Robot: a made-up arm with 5 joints.
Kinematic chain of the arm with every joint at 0, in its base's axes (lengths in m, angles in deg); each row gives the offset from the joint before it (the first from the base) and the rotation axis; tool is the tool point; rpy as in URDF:
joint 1: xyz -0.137 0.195 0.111 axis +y
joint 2: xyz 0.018 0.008 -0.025 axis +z
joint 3: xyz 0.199 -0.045 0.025 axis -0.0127 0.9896 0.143
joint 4: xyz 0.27 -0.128 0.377 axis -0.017 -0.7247 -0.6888
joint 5: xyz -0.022 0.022 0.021 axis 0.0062 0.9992 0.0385
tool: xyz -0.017 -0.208 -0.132 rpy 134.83 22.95 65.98
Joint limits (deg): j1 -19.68..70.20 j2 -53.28..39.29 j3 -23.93..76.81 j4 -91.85..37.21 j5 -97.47..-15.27
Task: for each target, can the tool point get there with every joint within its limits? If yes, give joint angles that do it. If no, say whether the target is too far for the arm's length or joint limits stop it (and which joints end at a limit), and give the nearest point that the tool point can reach.
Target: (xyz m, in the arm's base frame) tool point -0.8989 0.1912 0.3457
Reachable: no: joint limits stop it (at a limit: joint 1, joint 2, joint 3, joint 4, joint 5) | nearest point -0.4399 -0.2394 0.5139 | short by 0.651 m
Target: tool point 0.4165 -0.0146 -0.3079
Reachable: yes | joints 60.57 14.81 7.45 23.60 -52.20
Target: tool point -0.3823 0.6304 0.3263
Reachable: no: joint limits stop it (at a limit: joint 1, joint 2, joint 3, joint 4, joint 5) | nearest point 0.2381 0.3391 0.6185 | short by 0.745 m
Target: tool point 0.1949 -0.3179 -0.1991
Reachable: yes | joints 56.31 -24.20 20.41 -65.15 -29.81
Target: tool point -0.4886 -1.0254 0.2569
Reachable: no: too far | nearest point -0.1048 -0.5429 0.3944 | short by 0.632 m
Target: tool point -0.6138 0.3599 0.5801
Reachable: no: joint limits stop it (at a limit: joint 1, joint 2, joint 3, joint 4, joint 5) | nearest point -0.4399 -0.2394 0.5139 | short by 0.628 m
